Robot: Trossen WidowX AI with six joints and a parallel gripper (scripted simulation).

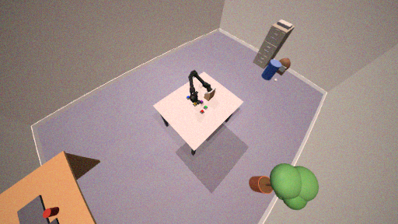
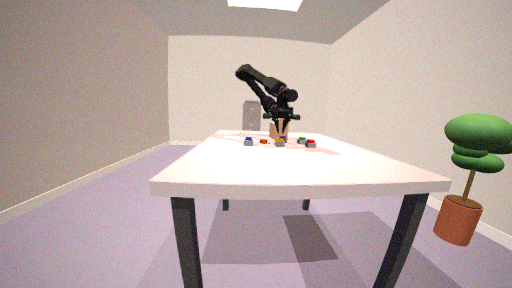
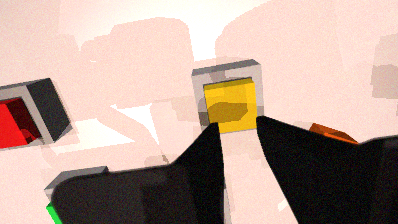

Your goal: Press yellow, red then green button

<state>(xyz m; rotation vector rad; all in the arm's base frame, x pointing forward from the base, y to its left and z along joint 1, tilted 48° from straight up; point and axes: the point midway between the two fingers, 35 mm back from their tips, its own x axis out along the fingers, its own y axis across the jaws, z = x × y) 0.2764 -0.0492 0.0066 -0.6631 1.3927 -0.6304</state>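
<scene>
The yellow button is 3 cm below my gripper tip. The rest, counted from my gripper tip: blue button (1 cm behind, 16 cm to the right, 3 cm below); then orange block (6 cm behind, 8 cm to the right, 6 cm below); then purple button (10 cm behind, 4 cm to the left, 3 cm below).
</scene>
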